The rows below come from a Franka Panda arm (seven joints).
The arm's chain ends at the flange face. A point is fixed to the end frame.
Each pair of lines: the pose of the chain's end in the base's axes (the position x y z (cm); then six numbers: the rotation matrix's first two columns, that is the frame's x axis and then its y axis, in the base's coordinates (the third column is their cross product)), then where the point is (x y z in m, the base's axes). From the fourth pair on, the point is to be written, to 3 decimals.
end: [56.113, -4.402, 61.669, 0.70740, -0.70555, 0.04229, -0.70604, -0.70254, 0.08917]
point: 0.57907 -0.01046 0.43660
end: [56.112, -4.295, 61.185, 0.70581, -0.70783, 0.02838, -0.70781, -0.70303, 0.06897]
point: 0.57994 -0.00508 0.43270
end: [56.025, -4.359, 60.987, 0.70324, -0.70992, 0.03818, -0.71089, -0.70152, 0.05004]
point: 0.58282 -0.00464 0.43139
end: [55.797, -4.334, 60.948, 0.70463, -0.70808, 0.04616, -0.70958, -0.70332, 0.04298]
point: 0.582 -0.004 0.431
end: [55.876, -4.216, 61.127, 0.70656, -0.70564, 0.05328, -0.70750, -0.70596, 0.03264]
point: 0.585 -0.003 0.433
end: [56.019, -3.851, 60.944, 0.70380, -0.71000, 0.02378, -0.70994, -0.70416, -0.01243]
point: 0.589 0.010 0.434
